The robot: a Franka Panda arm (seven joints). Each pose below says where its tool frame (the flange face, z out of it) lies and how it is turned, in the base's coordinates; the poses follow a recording.
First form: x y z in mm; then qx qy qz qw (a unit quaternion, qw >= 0).
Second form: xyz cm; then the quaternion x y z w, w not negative. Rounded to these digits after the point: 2 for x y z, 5 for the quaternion.
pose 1, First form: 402.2, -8.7, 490.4, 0.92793, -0.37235, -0.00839, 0.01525
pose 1, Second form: 40.22, -0.87, 49.04, 0.92793, -0.37235, -0.00839, 0.01525
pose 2, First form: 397.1, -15.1, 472.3, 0.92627, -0.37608, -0.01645, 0.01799
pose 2, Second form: 39.71, -1.51, 47.23, 0.92627, -0.37608, -0.01645, 0.01799
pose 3, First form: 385.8, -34.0, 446.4, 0.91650, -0.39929, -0.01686, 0.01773
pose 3, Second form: 38.58, -3.40, 44.64, 0.91650, -0.39929, -0.01686, 0.01773
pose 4, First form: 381.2, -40.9, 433.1, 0.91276, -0.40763, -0.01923, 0.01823
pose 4, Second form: 38.12, -4.09, 43.31, 0.91276, -0.40763, -0.01923, 0.01823
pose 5, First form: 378.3, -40.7, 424.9, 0.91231, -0.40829, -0.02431, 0.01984
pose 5, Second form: 37.83, -4.07, 42.49, 0.91231, -0.40829, -0.02431, 0.01984
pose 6, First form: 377.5, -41.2, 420.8, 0.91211, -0.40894, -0.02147, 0.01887
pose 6, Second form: 37.75, -4.12, 42.08, 0.91211, -0.40894, -0.02147, 0.01887
